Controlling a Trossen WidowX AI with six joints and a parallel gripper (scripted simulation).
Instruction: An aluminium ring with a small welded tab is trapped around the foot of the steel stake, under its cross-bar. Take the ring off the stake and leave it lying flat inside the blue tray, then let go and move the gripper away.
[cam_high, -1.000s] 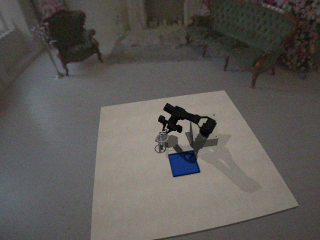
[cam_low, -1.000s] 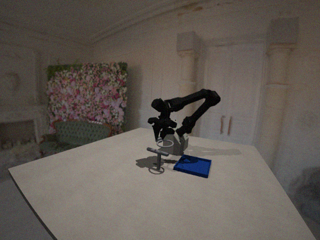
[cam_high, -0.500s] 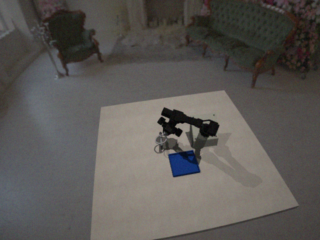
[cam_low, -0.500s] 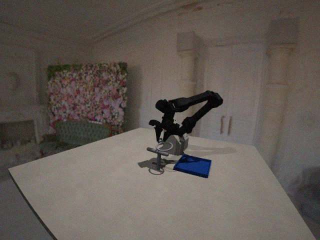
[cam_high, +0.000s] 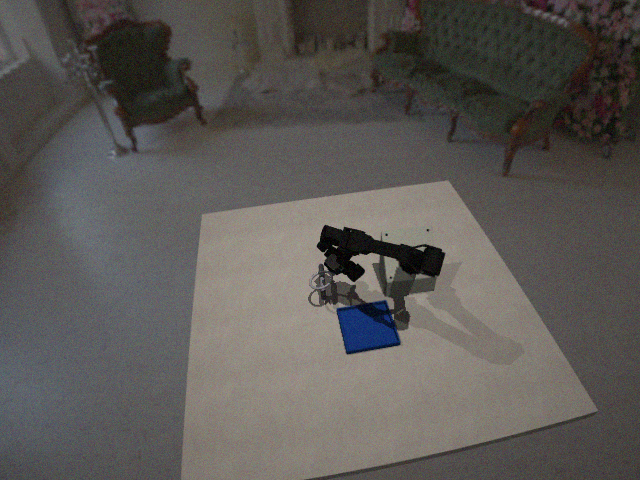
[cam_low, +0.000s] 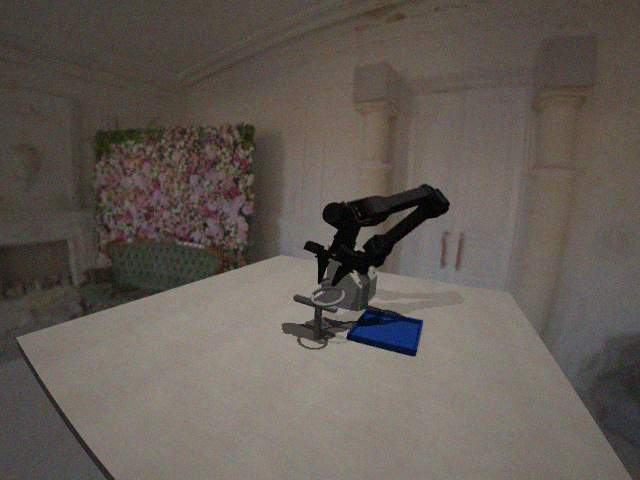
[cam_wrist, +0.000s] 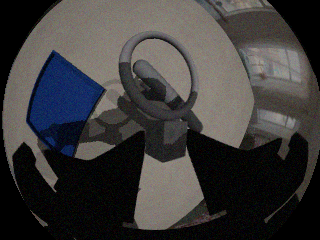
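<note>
My gripper tip is now 40 mm short of the aluminium ring and 20 mm to the right of it. The rest, counted from my gripper tip: blue tray 90 mm behind, 180 mm to the left, 130 mm below.
</note>
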